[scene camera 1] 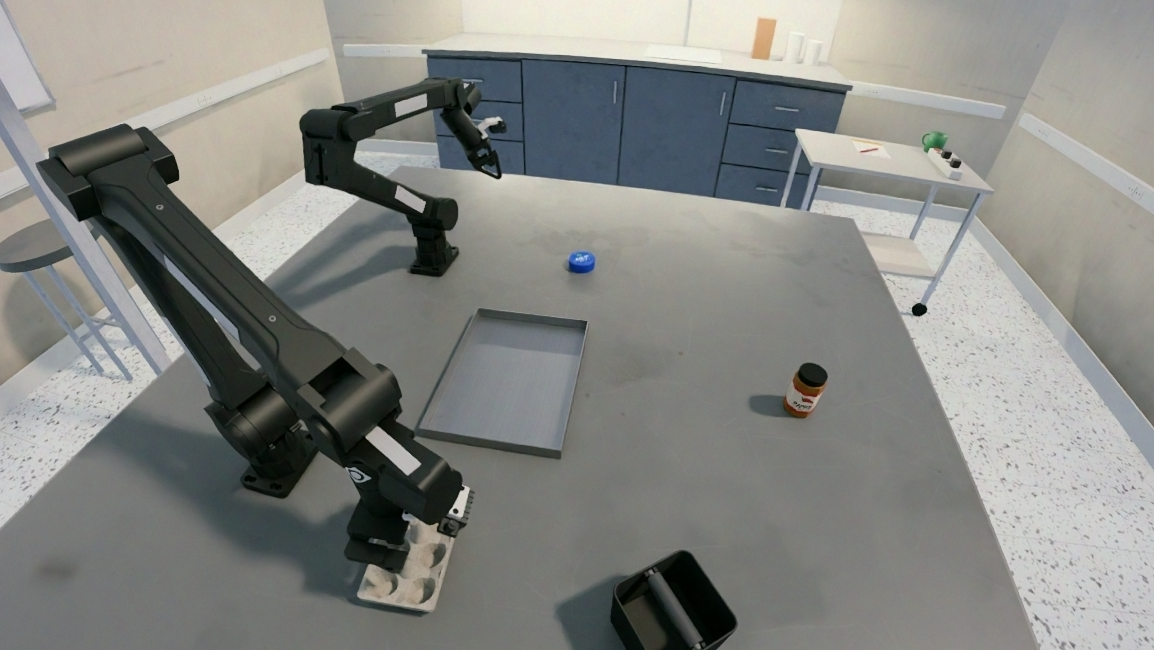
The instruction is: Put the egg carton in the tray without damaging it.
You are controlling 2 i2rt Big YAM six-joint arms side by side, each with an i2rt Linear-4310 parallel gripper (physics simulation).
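Places are measured from the left arm's base along level axes (x ahead, y left, z up), in metres.
Pixels of known places: left gripper, between the fingertips: [496,172]; right gripper, between the fingertips: [408,536]; left arm's base, origin of its link: [435,262]; right arm's base, origin of its link: [284,463].
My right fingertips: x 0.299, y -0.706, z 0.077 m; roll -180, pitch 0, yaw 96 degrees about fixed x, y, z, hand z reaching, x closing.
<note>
Ahead of a thing's pixels: the offset from my right fingertips to its top centre.
The light beige egg carton @(dy +0.002, dx -0.005, dz -0.011 m) [426,571], with open round cups, lies flat on the grey table at the lower left. My right gripper [392,557] is low over the carton, pointing down, with its fingers open; the wrist hides the carton's far end and one finger, so contact cannot be told. The shallow grey rectangular tray @(dy +0.373, dx +0.019, dz -0.052 m) [508,379] lies flat in the middle left, beyond the carton, and no object shows in it. My left gripper [488,165] is open, raised near the table's far edge, well away from the carton and tray.
A black open box with a grey bar @(dy -0.014, dx +0.340, dz +0.016 m) [674,609] stands at the front edge of the picture, right of the carton. A jar with a black lid @(dy +0.422, dx +0.551, dz +0.017 m) [805,390] stands at the right. A blue round object @(dy +0.778, dx +0.063, dz -0.052 m) [581,261] lies beyond the tray.
</note>
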